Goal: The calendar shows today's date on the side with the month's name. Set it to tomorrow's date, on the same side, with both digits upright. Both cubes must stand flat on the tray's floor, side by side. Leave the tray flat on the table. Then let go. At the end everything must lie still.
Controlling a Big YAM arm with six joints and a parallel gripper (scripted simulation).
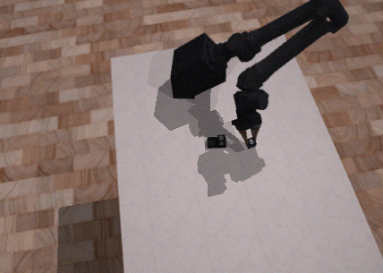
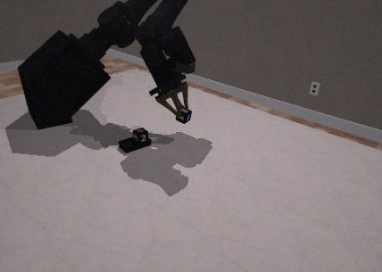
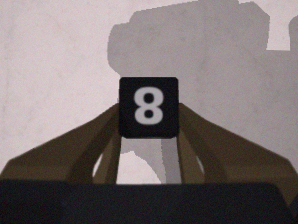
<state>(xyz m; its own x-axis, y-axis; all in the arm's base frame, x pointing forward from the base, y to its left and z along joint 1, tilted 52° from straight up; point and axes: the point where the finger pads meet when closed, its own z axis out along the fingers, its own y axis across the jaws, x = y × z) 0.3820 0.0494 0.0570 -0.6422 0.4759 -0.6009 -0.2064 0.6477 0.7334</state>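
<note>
My gripper is now 12 cm to the left of the black tray, 8 cm above it and 6 cm past it. Round my hand: black digit cube 1 cm below, 1 cm ahead.
</note>
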